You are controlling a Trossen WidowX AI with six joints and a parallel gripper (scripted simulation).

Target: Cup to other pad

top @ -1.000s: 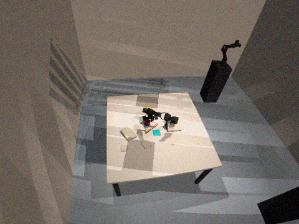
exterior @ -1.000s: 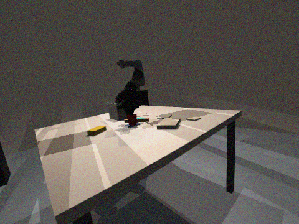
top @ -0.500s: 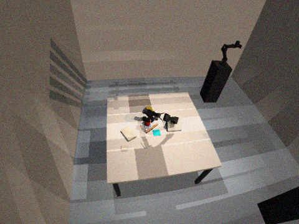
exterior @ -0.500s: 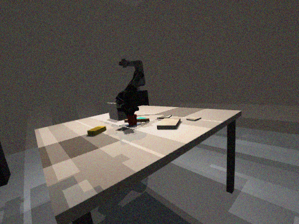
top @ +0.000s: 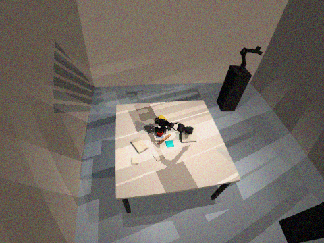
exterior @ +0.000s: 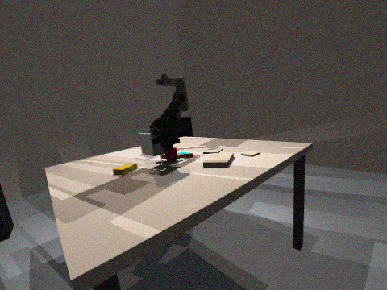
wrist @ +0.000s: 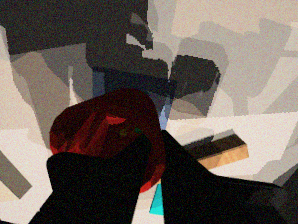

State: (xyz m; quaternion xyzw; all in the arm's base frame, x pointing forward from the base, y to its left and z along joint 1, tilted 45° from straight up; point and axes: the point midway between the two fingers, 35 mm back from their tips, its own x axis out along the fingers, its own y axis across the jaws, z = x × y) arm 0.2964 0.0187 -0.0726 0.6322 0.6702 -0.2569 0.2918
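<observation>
The blue pad is 4 cm below my gripper tip and 3 cm ahead of it. Also, from my gripper tip: wooden bar 7 cm to the left, 3 cm below, 2 cm behind; then cyan pad 14 cm to the left, 8 cm behind, 4 cm below; then red cup 3 cm ahead.
</observation>
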